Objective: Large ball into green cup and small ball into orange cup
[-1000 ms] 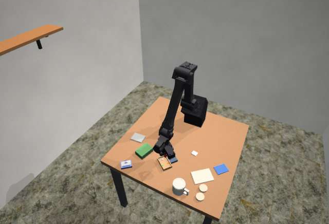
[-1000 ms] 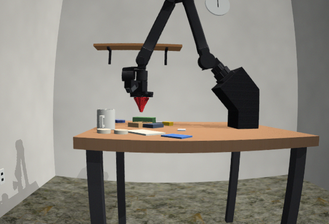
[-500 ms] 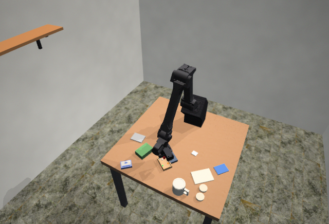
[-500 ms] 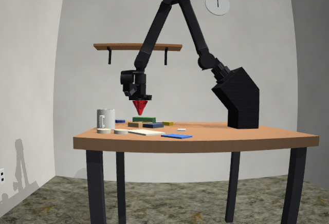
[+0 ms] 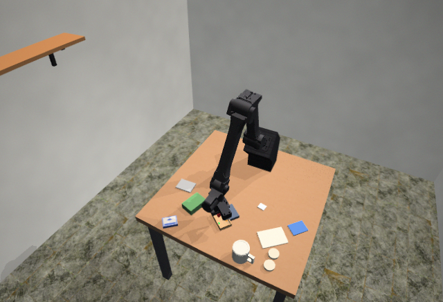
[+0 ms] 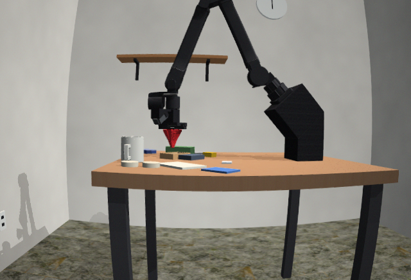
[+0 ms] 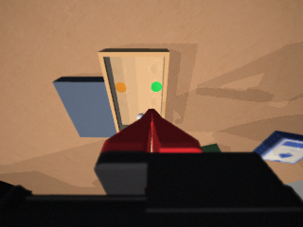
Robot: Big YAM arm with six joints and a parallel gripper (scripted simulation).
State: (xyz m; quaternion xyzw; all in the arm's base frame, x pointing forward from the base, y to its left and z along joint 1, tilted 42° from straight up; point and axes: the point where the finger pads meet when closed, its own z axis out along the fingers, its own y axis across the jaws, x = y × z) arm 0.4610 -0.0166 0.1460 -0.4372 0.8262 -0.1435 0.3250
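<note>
My hand is 10 mm past the wooden puzzle, 10 mm to the right of it and 40 mm above it. The rest, counted from my hand: yellow block 150 mm behind, 110 mm to the right, 40 mm below; then dark blue block 80 mm behind, 30 mm to the left, 40 mm below; then green block 20 mm behind, 170 mm to the right, 30 mm below.
</note>
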